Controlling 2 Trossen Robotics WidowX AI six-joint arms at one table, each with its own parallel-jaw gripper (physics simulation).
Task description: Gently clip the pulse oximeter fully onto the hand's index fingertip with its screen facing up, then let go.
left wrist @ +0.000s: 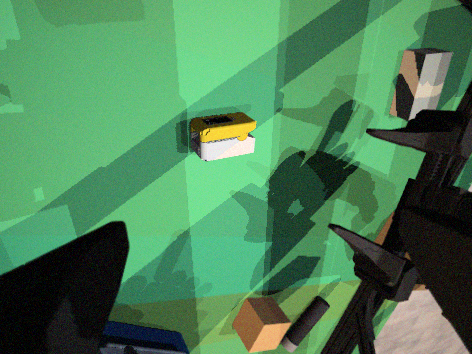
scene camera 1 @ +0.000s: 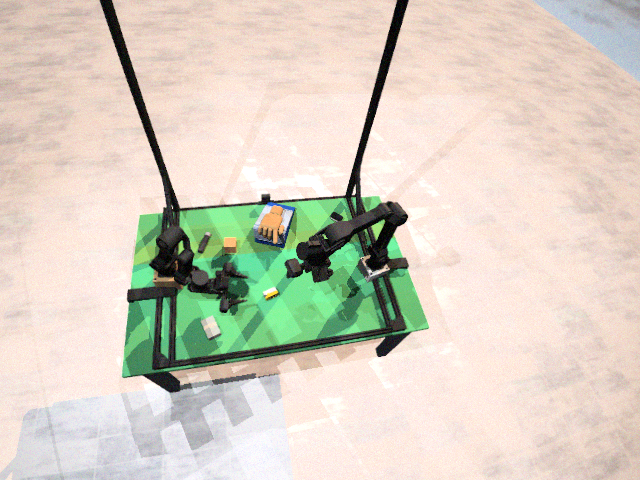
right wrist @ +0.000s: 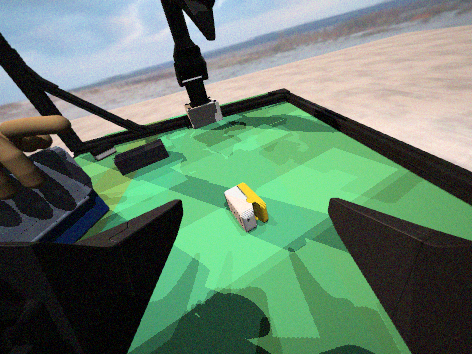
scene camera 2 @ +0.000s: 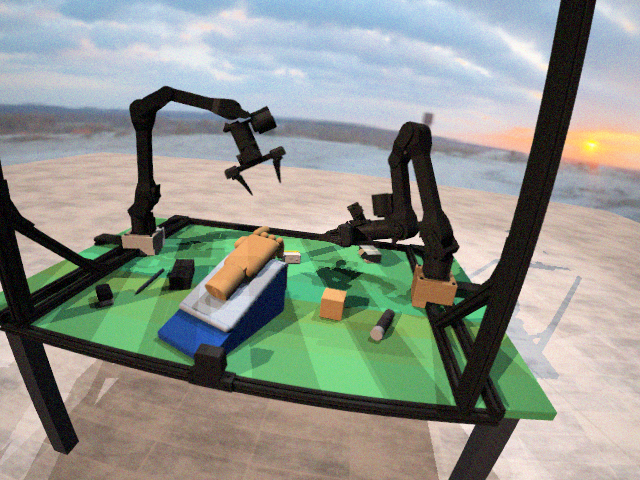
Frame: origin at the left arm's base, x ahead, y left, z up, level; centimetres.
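Where they show: left gripper, fingertip midpoint: (left wrist: 264, 227) (right wrist: 222, 11) (scene camera 2: 266, 189); right gripper, fingertip midpoint: (left wrist: 349, 179) (scene camera 1: 247, 289) (right wrist: 255, 205) (scene camera 2: 322, 234); left arm's base at its link origin: (scene camera 1: 374, 263) (right wrist: 200, 103) (scene camera 2: 143, 231); right arm's base at its link origin: (scene camera 1: 167, 270) (scene camera 2: 435, 274).
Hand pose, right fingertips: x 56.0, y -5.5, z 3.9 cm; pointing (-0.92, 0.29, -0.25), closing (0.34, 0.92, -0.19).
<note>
Things, the pixels of their top centre, and the offset from my right fingertips.
- pulse oximeter at its top centre: (left wrist: 231, 142) (right wrist: 242, 195) (scene camera 2: 291, 252) (scene camera 1: 270, 292) dz -6.6, dx -8.8, dy +1.4 cm
- orange cube at its top centre: (left wrist: 270, 337) (scene camera 2: 334, 294) (scene camera 1: 229, 242) dz -4.8, dx +0.4, dy -26.9 cm
- dark cylinder at its top centre: (left wrist: 310, 330) (scene camera 2: 384, 318) (scene camera 1: 203, 240) dz -7.1, dx +11.0, dy -32.9 cm
- pale box at its top centre: (left wrist: 430, 87) (scene camera 2: 370, 249) (scene camera 1: 210, 326) dz -6.8, dx +17.6, dy +7.2 cm
- black block at its top centre: (right wrist: 138, 149) (scene camera 2: 182, 267) dz -6.3, dx -37.7, dy -13.7 cm
- thin dark stick at its top centre: (scene camera 2: 149, 279) dz -8.9, dx -45.7, dy -16.4 cm
The pulse oximeter (scene camera 1: 270, 293) (scene camera 2: 292, 257) (left wrist: 227, 131) (right wrist: 245, 207) lies on its side on the table, its yellow and white halves side by side; the dark screen shows on the yellow half in the left wrist view. The tan hand (scene camera 1: 271, 222) (scene camera 2: 250, 258) rests palm down on a sloped blue and grey stand (scene camera 2: 258, 310), fingers towards the oximeter. My left gripper (scene camera 2: 266, 188) is open and empty, high above the table. My right gripper (scene camera 1: 245, 288) (left wrist: 349, 179) (right wrist: 255, 205) is open, low, with its fingertips pointing towards the oximeter, which is beyond them and untouched.
An orange cube (scene camera 1: 230, 244) (scene camera 2: 332, 303) (left wrist: 262, 324) and a dark cylinder (scene camera 1: 204, 241) (scene camera 2: 382, 324) (left wrist: 306, 324) lie beside the stand. A pale box (scene camera 1: 210, 327) (left wrist: 422, 84) lies near the front edge. A black block (scene camera 2: 181, 273) (right wrist: 141, 156) and a thin dark stick (scene camera 2: 149, 281) lie on the stand's other side.
</note>
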